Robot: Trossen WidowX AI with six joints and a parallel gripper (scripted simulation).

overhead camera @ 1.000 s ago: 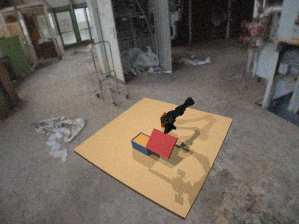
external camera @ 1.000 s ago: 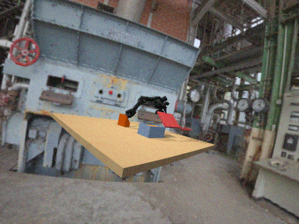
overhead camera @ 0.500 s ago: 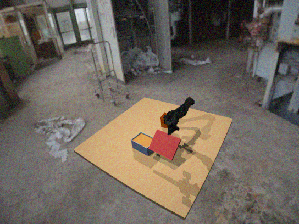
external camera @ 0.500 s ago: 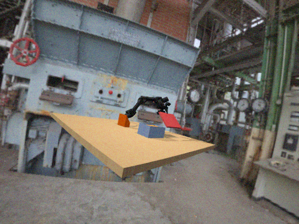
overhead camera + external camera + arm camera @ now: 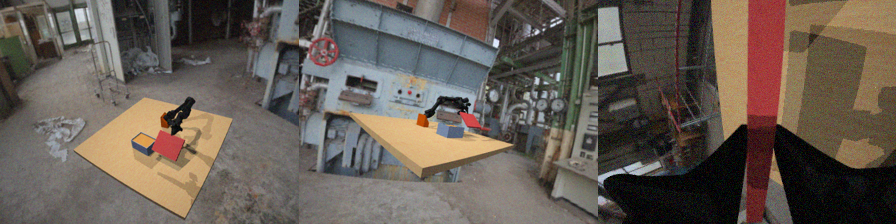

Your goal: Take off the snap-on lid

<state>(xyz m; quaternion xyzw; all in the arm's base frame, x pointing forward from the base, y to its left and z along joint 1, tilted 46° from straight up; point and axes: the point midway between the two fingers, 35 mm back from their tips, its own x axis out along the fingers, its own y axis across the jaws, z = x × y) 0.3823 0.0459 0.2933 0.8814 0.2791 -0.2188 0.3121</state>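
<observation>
The lid is 6 cm ahead of my gripper tip, 5 cm below it and 1 cm to the right of it. Round my gripper tip: storage box (29 cm to the right, 18 cm below, 1 cm ahead).
</observation>
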